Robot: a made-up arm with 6 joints.
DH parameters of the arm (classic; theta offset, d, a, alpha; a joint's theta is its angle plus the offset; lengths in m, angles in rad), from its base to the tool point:
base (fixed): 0 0.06 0 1.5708
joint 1: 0 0.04 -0.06 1.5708
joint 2: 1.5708 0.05 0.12 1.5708
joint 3: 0 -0.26 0.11 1.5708
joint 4: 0 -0.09 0.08 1.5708
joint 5: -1.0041 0 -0.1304 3.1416
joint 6: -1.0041 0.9 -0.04 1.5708
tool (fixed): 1.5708 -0.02 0 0
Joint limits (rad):
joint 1: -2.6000..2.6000
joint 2: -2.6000..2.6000
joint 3: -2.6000..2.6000
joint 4: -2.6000..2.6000
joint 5: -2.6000..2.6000
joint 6: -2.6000..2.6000
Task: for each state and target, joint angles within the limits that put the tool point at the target. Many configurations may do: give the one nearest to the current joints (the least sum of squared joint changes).
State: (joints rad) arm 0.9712 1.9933 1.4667 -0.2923 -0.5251 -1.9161
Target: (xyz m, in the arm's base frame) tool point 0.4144 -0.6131 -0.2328
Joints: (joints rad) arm 1.2330 1.6712 1.7867 -0.2891 -0.5192 -1.9024
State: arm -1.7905 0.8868 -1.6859 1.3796 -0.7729 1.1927
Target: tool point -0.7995 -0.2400 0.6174
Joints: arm -1.5132 0.5936 -2.1282 1.7699 -0.7656 1.1886
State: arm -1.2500 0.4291 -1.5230 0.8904 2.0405 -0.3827
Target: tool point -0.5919 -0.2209 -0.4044
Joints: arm -1.0330 0.3170 -1.2650 1.0899 2.0181 -0.3846
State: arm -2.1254 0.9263 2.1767 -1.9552 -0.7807 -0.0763
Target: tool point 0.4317 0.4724 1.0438
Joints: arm -2.6000 0.1449 2.3611 -2.2617 -0.7770 -0.0959
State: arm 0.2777 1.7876 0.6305 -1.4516 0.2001 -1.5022
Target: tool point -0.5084 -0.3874 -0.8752
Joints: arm 0.4443 1.2496 0.6184 -1.1727 0.2177 -1.4909
